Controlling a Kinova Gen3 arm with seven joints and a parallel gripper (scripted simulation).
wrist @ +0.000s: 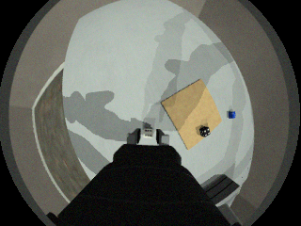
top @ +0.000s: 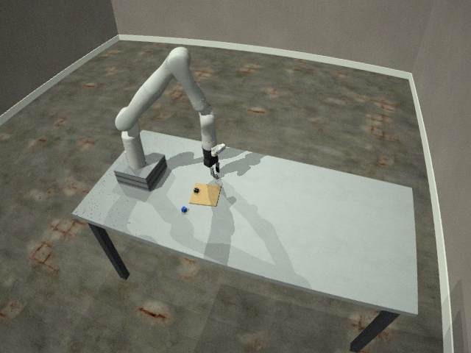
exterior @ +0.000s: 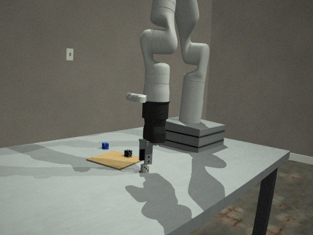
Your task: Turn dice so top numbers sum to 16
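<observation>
Now: the white die 30 mm below my hand. The rest, counted from my hand: tan mat 10 mm behind, 130 mm to the right, 40 mm below; blue die 70 mm behind, 270 mm to the right, 30 mm below; black die 60 mm behind, 130 mm to the right, 30 mm below.
</observation>
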